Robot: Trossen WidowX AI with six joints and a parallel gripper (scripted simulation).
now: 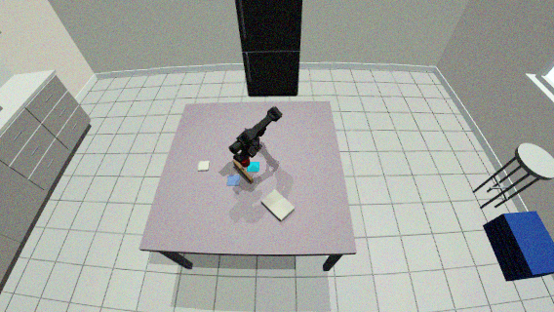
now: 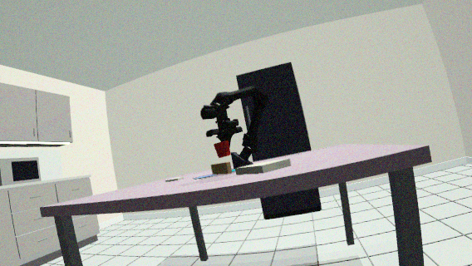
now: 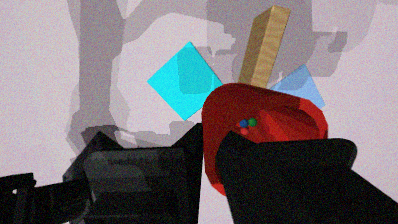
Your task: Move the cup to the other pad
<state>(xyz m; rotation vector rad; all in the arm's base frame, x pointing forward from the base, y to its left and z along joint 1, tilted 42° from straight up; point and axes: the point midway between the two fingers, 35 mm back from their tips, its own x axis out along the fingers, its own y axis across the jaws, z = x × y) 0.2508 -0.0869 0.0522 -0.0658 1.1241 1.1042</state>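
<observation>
The cyan pad is 3 cm to the left of my gripper tip and 12 cm below it. The rest, counted from my gripper tip: red cup (2 cm ahead, 2 cm to the right); then wooden bar (4 cm ahead, 4 cm to the right, 10 cm below); then light blue pad (9 cm ahead, 11 cm to the right, 12 cm below).
</observation>
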